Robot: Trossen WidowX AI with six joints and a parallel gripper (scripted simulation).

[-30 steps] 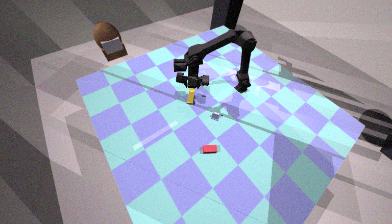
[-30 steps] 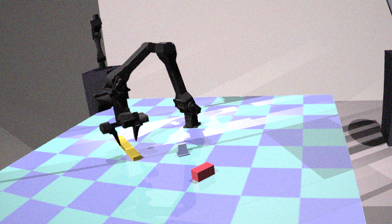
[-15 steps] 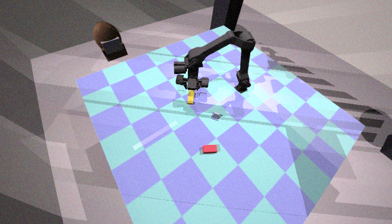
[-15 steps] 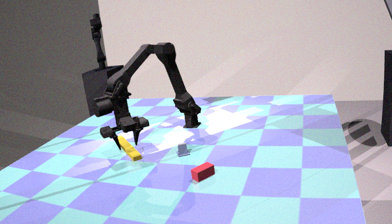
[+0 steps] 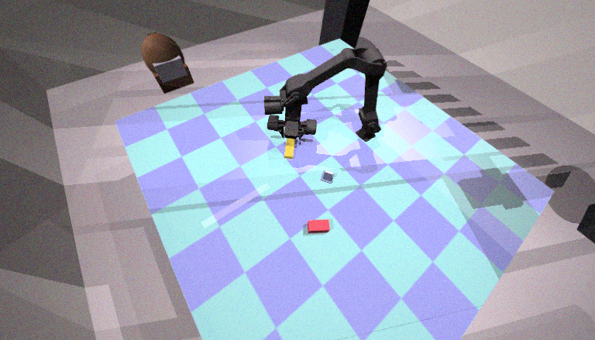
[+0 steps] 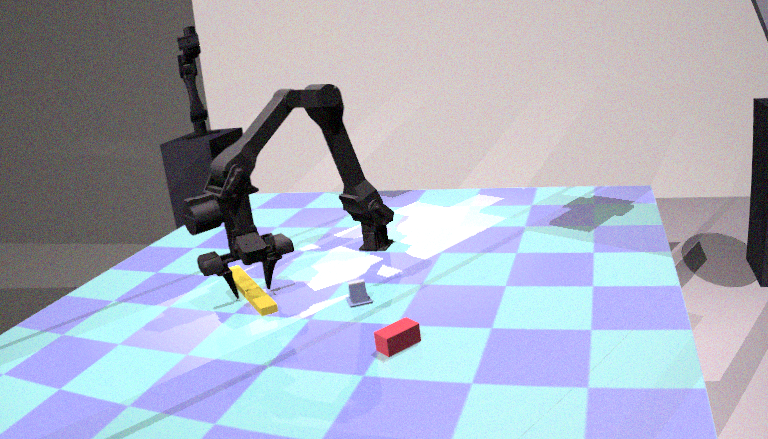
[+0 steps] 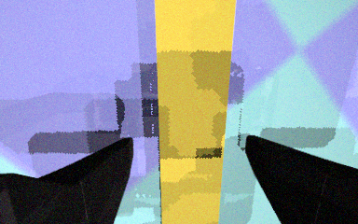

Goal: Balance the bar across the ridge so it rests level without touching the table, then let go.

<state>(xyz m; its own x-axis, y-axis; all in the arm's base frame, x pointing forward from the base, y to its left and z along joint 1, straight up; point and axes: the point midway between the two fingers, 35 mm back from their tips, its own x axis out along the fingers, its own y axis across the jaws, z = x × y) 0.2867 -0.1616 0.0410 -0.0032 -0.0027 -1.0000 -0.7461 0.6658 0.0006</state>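
Now: the yellow bar 2 cm behind my gripper tip and 2 cm to the right of it. Round my gripper tip: red block (14 cm ahead, 35 cm to the left, 1 cm above).
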